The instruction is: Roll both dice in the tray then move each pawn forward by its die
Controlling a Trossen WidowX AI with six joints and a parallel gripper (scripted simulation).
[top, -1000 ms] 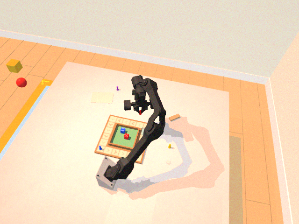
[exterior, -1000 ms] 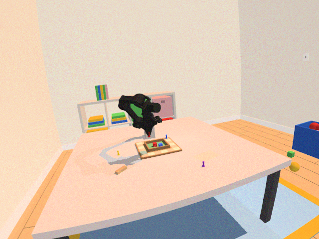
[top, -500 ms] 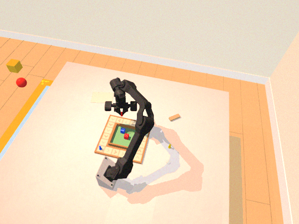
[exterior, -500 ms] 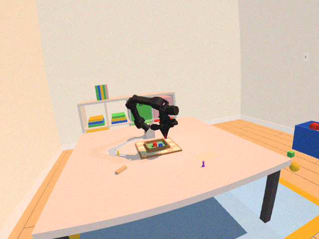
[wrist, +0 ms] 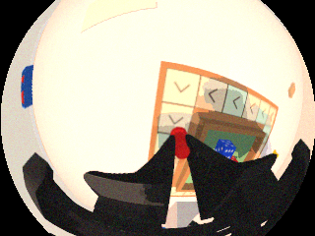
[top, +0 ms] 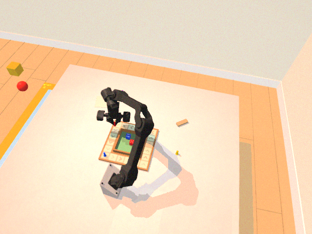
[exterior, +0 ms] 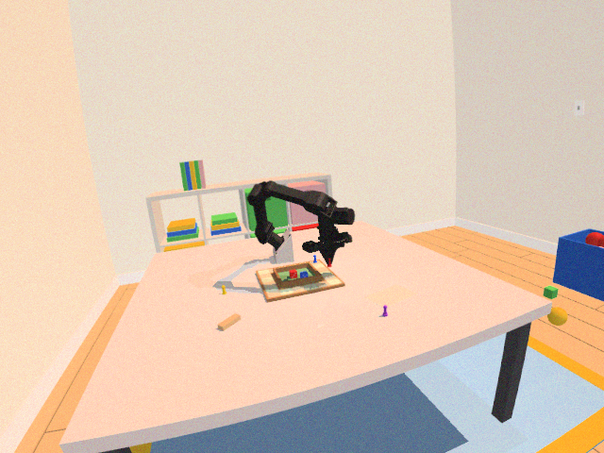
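The blue pawn lies 18 cm behind my gripper tip, 4 cm below it and 2 cm to the right of it. Also, from my gripper tip: red pawn: 1 cm above; then green tray: 12 cm to the right, 6 cm below, 6 cm behind; then pale card: 19 cm ahead, 16 cm to the left, 7 cm below.
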